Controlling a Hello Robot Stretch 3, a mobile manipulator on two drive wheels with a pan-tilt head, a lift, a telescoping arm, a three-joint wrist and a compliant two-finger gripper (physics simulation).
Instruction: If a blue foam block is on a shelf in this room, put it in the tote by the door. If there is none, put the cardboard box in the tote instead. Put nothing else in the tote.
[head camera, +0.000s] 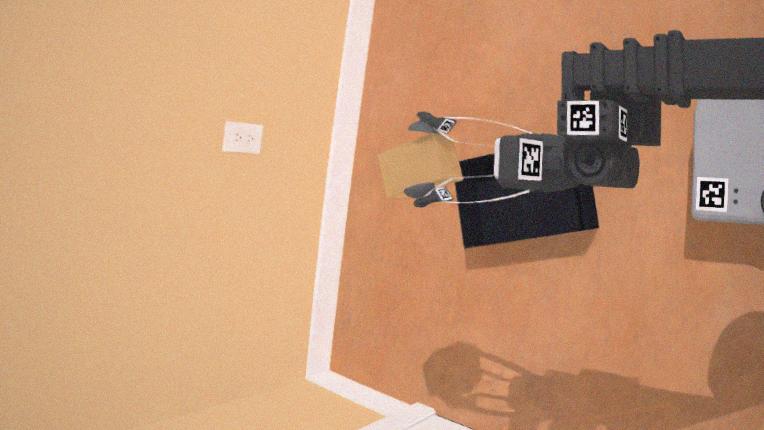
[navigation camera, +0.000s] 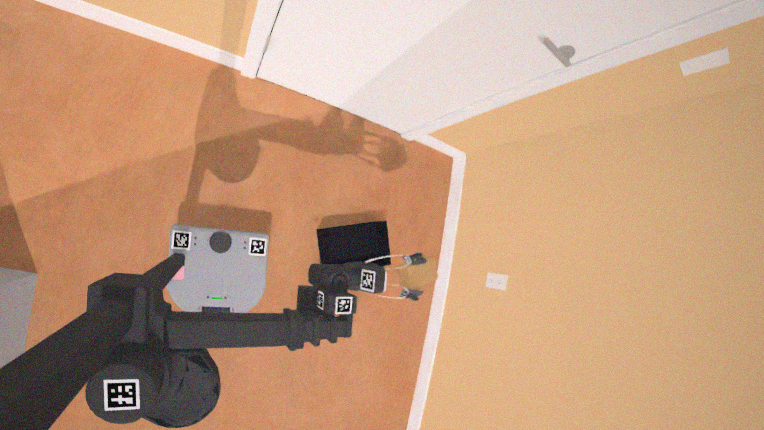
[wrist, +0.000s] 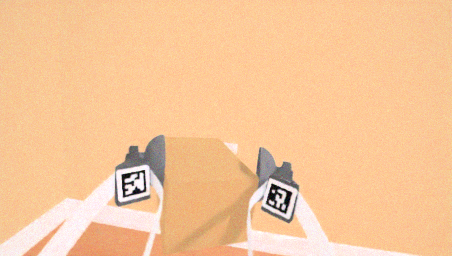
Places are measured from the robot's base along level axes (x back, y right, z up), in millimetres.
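Pixels of known places: gripper, fingertip midpoint: (head camera: 409, 160) (navigation camera: 423, 275); robot's base at its link origin: (navigation camera: 220, 241).
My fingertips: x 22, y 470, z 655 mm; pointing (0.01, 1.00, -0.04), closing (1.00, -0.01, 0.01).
Observation:
For each thing: its top centre in the pictures, then the offset to it from my fingertips.
- tan cardboard box at its top centre: (head camera: 408, 165) (navigation camera: 423, 273) dx -7, dy -3, dz +5 mm
- black tote at its top centre: (head camera: 516, 194) (navigation camera: 359, 248) dx -42, dy +96, dz -554 mm
My gripper (head camera: 422, 160) (navigation camera: 417, 276) (wrist: 208, 158) is shut on the tan cardboard box (head camera: 411, 162) (navigation camera: 423, 273) (wrist: 207, 185), with one finger on each side of it. The box is held up, near the wall. The black tote (head camera: 526, 216) (navigation camera: 352, 241) stands on the floor beside and partly under the wrist in the head and navigation views. The box is on the wall side of the tote, past its end, not over its middle. The tote's inside is too dark to make out. No blue foam block and no shelf show in these views.
The wall with a white outlet (head camera: 242, 137) (navigation camera: 496, 281) and a white baseboard (head camera: 326, 240) (navigation camera: 441, 288) is close past the fingertips. A white door (navigation camera: 406, 48) stands beyond the tote. The robot's grey base (head camera: 727, 144) (navigation camera: 219, 272) is on the tote's other side. Shadows lie on the floor.

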